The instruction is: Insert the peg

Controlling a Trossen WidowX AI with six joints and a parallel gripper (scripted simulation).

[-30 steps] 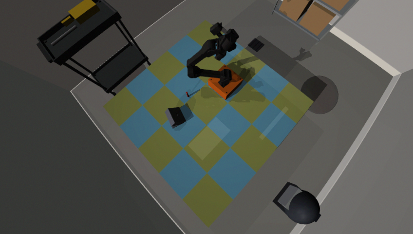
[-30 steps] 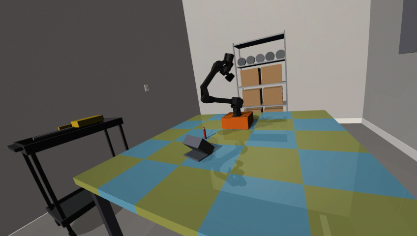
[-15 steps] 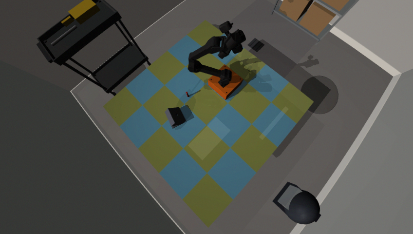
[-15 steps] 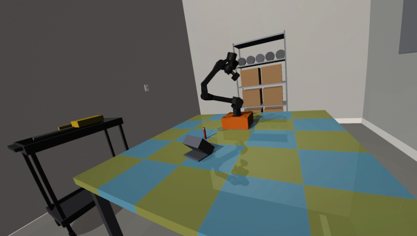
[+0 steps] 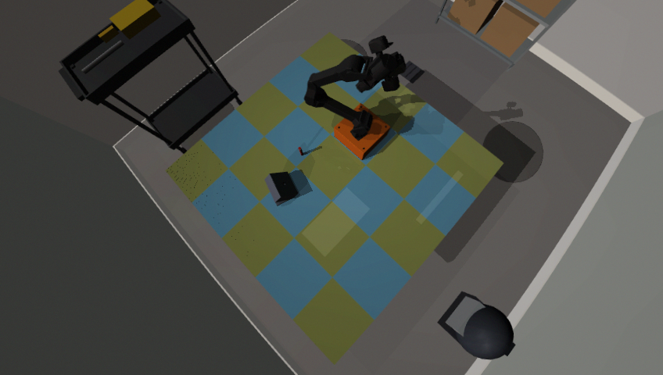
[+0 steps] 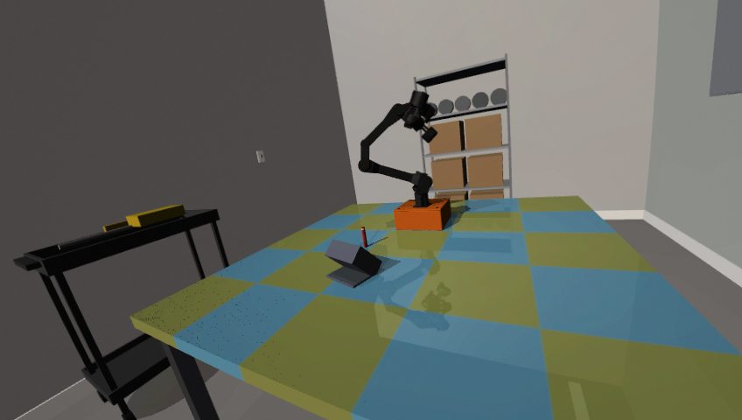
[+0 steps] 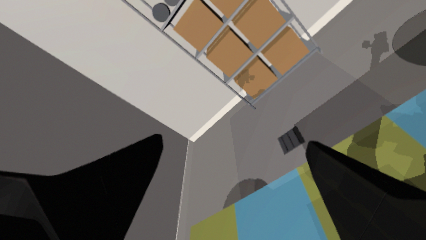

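My gripper tip is now 46 cm short of the red round peg, 36 cm above it and 8 cm to the left of it. Also, from my gripper tip: dark sloped panel 65 cm ahead, 37 cm below, 1 cm to the left.
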